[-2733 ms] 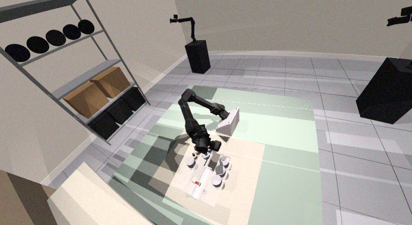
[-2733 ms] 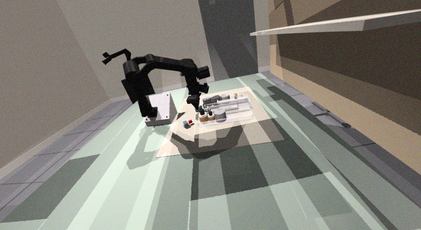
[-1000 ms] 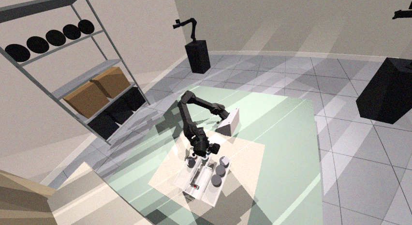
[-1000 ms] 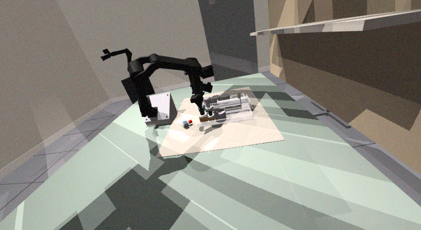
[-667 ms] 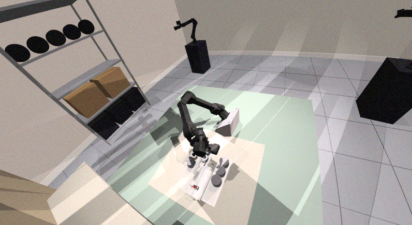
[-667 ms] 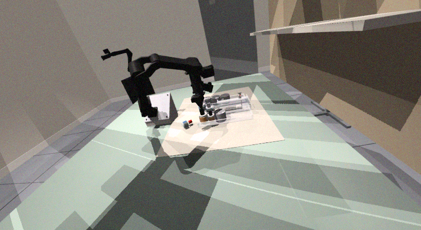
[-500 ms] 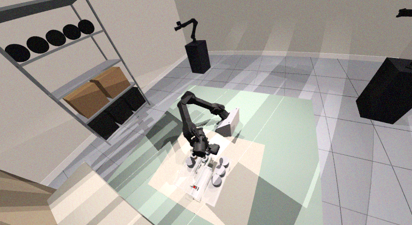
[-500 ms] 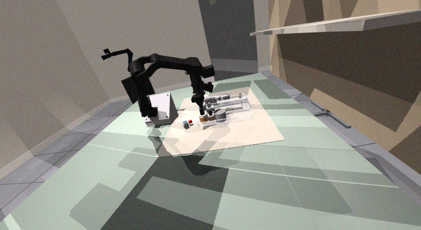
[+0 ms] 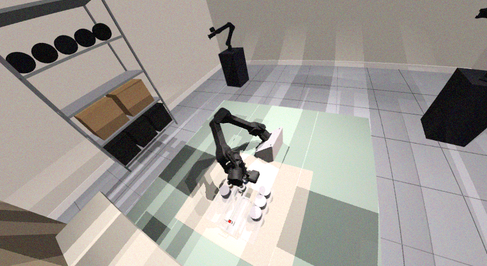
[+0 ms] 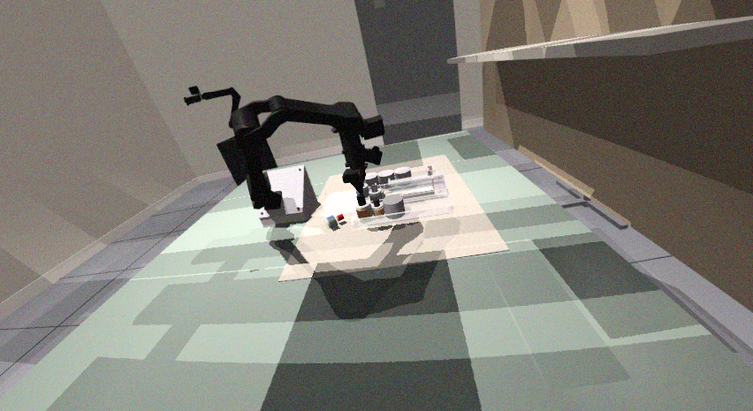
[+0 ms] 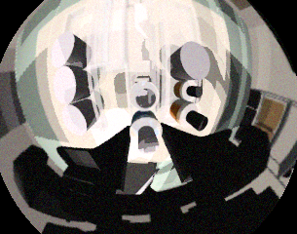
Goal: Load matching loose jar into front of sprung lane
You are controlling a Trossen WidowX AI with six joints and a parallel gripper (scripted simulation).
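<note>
The clear sprung lane is 150 mm ahead of my gripper tip, 40 mm to the left of it and 40 mm below it. Also, from my gripper tip: red-marked part (220 mm ahead, 60 mm to the left, 10 mm above).
</note>
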